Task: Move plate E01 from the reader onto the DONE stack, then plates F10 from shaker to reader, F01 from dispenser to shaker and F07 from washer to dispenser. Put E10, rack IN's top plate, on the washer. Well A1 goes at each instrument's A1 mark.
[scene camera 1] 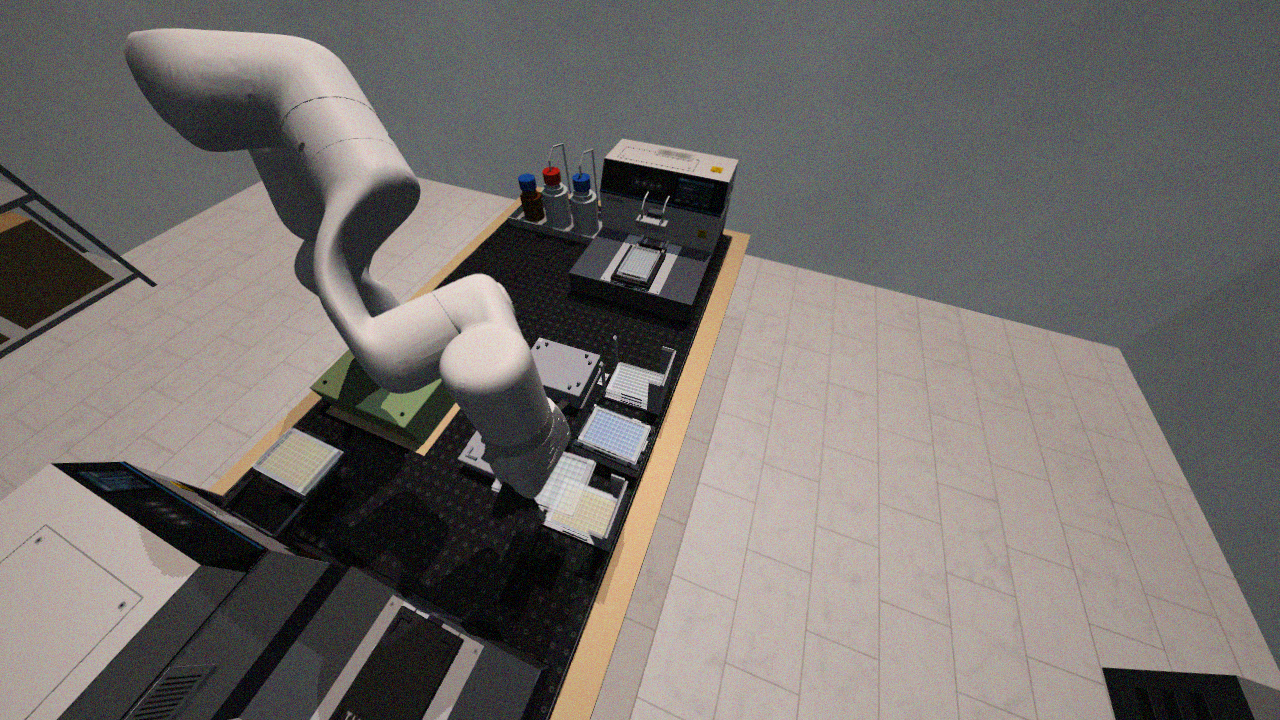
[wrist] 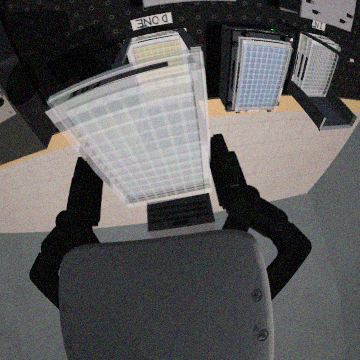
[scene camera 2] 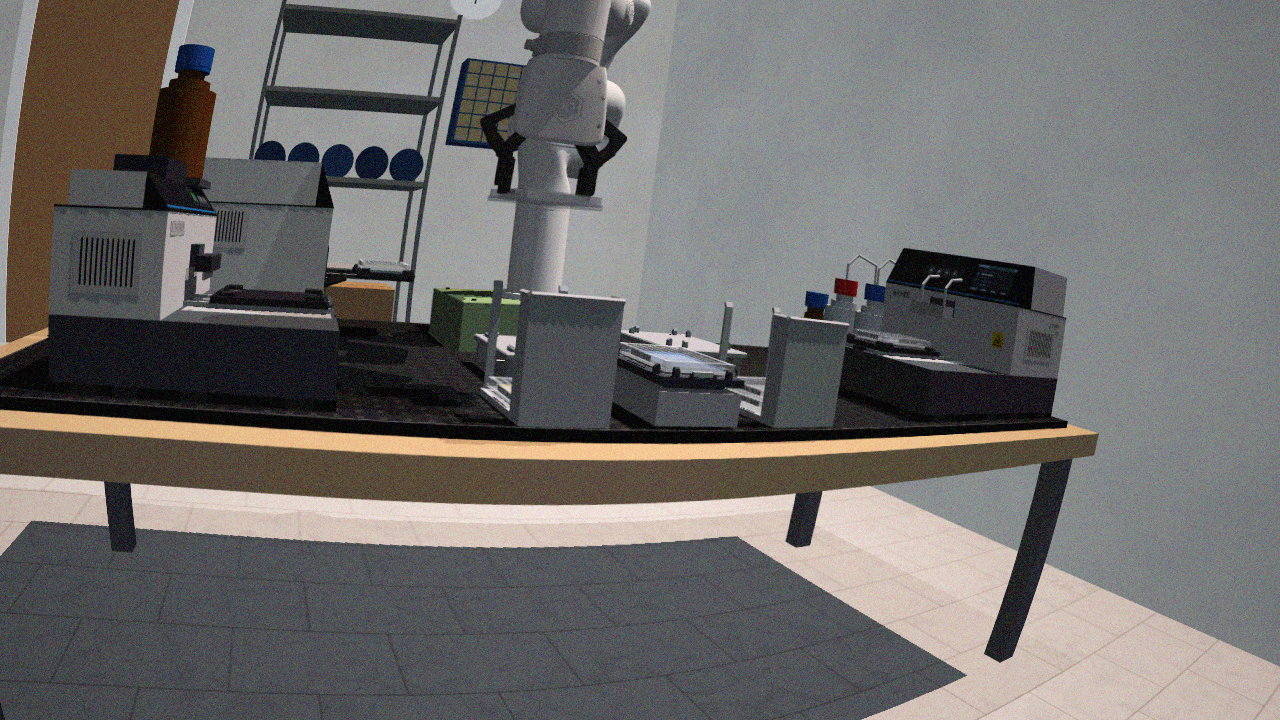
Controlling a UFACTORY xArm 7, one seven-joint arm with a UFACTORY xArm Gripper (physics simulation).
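Places are measured from the arm's base along level axes (x up, y right, z ahead), in centimetres.
Pixels of known places: gripper, fingertip midpoint: (scene camera 1: 545, 475) (wrist: 150, 156) (scene camera 2: 542, 197).
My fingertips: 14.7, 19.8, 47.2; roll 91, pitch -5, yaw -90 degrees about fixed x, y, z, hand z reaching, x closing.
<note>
For each thing: its top centre in the pictures, then the offset to it from my fingertips, as dx, dy, dz. "pt": a spot on its surface instead.
- clear plate, middle of its top: (wrist: 149, 164) (scene camera 2: 543, 190) (scene camera 1: 543, 473) +0.8, +0.0, -0.1
- blue plate, middle of its top: (scene camera 2: 674, 353) (wrist: 262, 79) (scene camera 1: 614, 432) -15.4, -16.3, +4.3
- instrument with an amber bottle, surface spot: (scene camera 2: 183, 120) pt +8.1, +45.8, -19.0
- bare dark carriage, surface spot: (scene camera 2: 268, 298) pt -13.2, +30.0, -6.6
- grey pegged block, middle of its top: (scene camera 2: 675, 332) (scene camera 1: 552, 361) -15.4, -28.7, -15.3
My gripper (scene camera 2: 545, 189) (wrist: 150, 156) is shut on a clear plate (scene camera 1: 565, 481) (scene camera 2: 537, 200) (wrist: 145, 127), held level high above the table near the DONE stack; its label is not legible. The DONE stack carries a yellow plate (scene camera 1: 592, 513) (wrist: 159, 50). A blue plate (scene camera 1: 614, 434) (scene camera 2: 687, 360) (wrist: 262, 75) sits on the shaker beside it. White plates (scene camera 1: 631, 385) (wrist: 315, 65) stand in rack IN. Another plate (scene camera 1: 640, 264) (scene camera 2: 890, 339) lies on the washer. A yellow plate (scene camera 1: 299, 460) (scene camera 2: 383, 266) lies on an instrument's extended carriage. The fingertips are hidden in scene camera 1.
The instrument with an amber bottle (scene camera 2: 183, 120) has a bare dark carriage (scene camera 1: 407, 667) (scene camera 2: 268, 298). The tall rack walls (scene camera 2: 572, 362) (scene camera 2: 807, 371) rise at the table edge. A grey pegged block (scene camera 1: 565, 365) and a green box (scene camera 1: 384, 402) stand behind. Bottles (scene camera 1: 556, 205) stand beside the washer.
</note>
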